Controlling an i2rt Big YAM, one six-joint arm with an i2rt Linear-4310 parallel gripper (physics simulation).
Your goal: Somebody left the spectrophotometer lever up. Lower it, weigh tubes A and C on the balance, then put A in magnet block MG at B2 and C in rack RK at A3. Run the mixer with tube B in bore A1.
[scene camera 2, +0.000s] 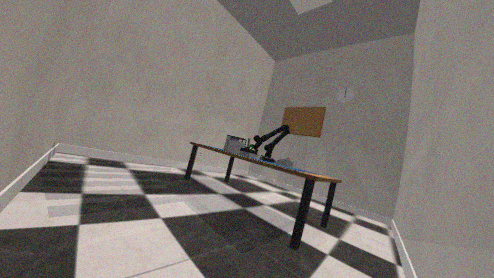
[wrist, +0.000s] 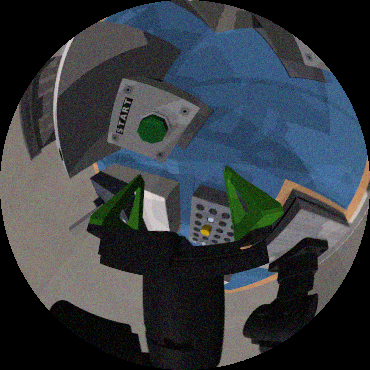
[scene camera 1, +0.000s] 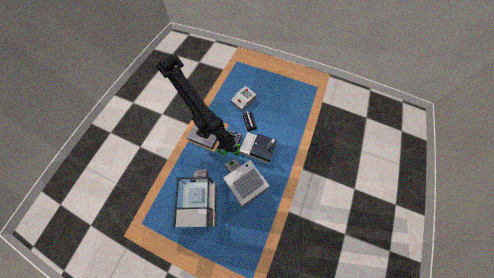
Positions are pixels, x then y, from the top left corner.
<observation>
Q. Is the gripper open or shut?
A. Open.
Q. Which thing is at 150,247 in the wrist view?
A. The gripper.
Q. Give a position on an START button box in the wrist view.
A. At 149,116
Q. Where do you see a white-and-dark device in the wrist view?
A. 161,202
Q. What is the gripper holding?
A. Nothing.
</observation>
